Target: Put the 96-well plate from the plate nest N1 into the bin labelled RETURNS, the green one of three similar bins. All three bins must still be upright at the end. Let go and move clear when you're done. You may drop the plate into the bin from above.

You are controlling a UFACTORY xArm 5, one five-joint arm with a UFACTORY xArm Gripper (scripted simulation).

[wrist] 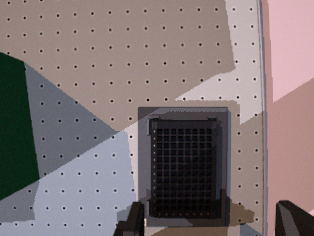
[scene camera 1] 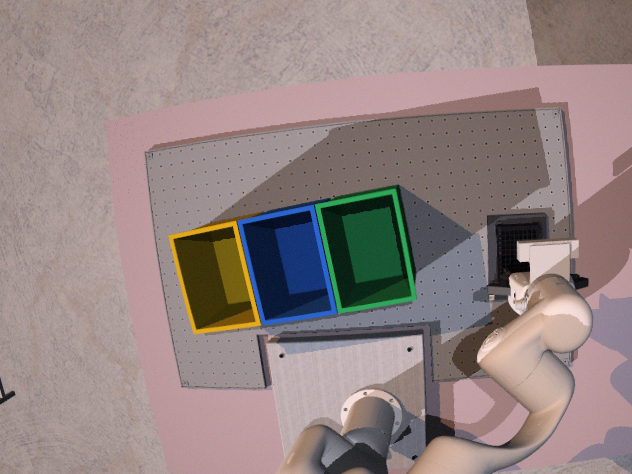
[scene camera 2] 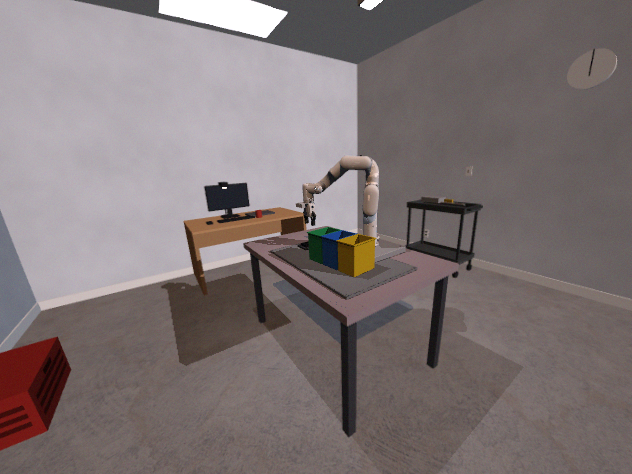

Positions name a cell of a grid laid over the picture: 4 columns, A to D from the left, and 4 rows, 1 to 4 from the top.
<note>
In view: a black 96-well plate (scene camera 1: D2), a green bin (scene camera 1: C3), a blue bin (scene camera 1: B3) and a yellow bin (scene camera 1: B3).
The black 96-well plate also shows in the wrist view (wrist: C3). The yellow bin is seen too in scene camera 2 (scene camera 2: C3). The wrist view does not show the blue bin: it is out of frame. The wrist view does not show the yellow bin: it is out of frame.
</note>
